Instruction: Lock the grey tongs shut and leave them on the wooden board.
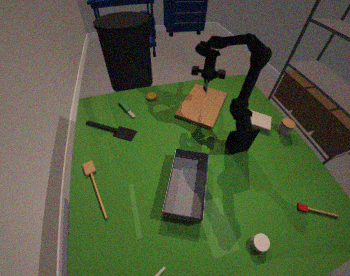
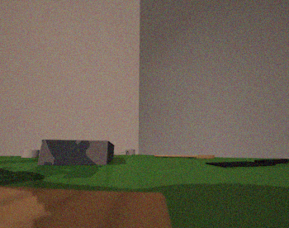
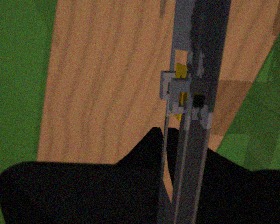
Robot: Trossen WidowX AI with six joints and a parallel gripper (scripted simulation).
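My gripper tip is now 15 cm above the wooden board. Round my gripper tip: pale block: 28 cm behind, 22 cm to the left, 14 cm below; then grey roasting tin: 51 cm to the left, 26 cm ahead, 12 cm below; then green-handled item: 48 cm ahead, 15 cm below, 5 cm to the right.
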